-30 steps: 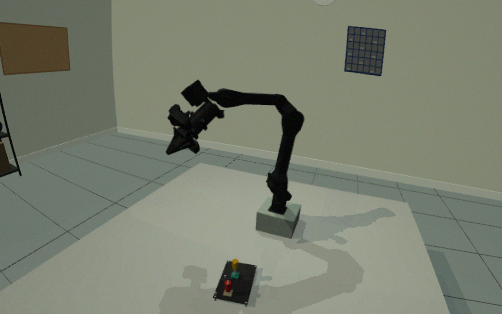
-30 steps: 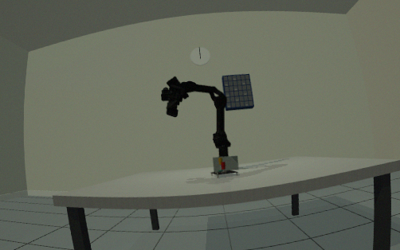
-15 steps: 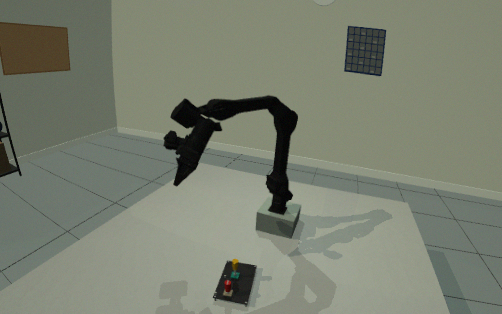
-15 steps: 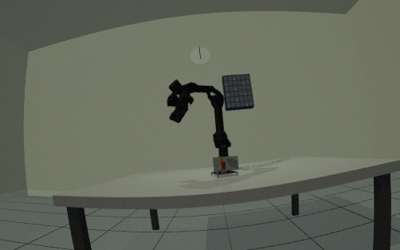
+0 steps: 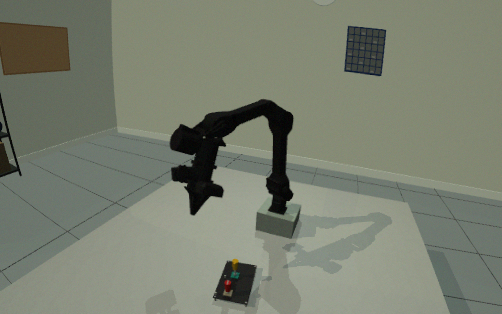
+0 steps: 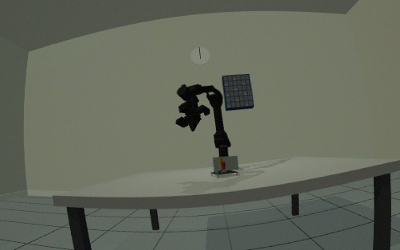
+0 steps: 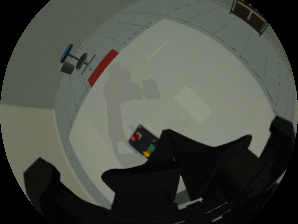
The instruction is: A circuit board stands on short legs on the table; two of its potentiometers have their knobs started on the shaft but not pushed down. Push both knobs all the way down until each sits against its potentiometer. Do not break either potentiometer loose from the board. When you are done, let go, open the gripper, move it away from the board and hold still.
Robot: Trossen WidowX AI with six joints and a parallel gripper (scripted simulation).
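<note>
Now: the yellow knob 2 cm behind my gripper tip, 12 cm to the left of it and 16 cm below it. Round my gripper tip: red knob (5 cm ahead, 13 cm to the left, 17 cm below).
</note>
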